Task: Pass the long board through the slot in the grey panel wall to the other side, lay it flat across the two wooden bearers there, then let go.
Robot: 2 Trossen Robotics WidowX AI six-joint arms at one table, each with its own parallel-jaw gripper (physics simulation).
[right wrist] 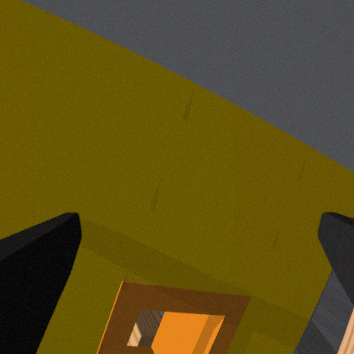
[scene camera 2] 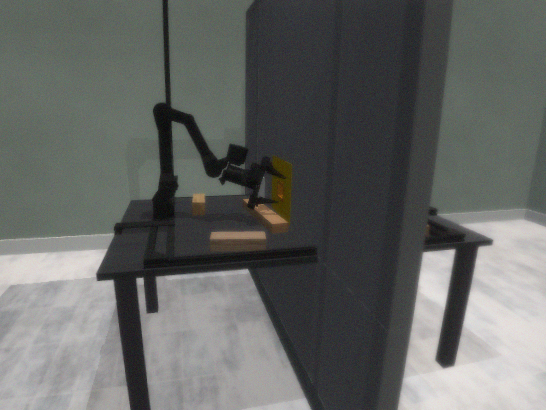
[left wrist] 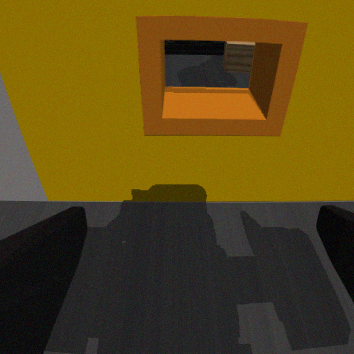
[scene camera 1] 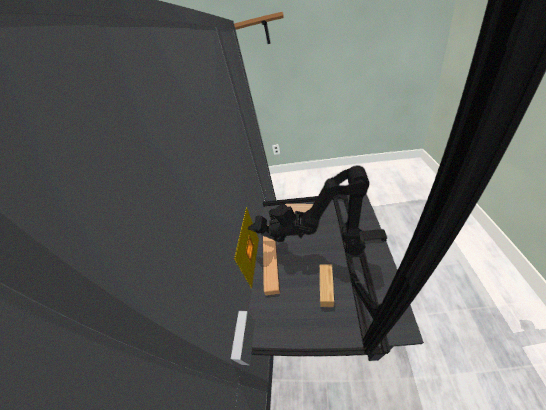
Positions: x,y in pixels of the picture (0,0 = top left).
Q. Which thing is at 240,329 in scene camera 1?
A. A light grey block.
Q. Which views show my left gripper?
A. The left wrist view only.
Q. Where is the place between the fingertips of my right gripper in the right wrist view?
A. At 202,224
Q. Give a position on a yellow plate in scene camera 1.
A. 247,268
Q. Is my left gripper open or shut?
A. Open.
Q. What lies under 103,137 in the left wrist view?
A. A yellow plate.
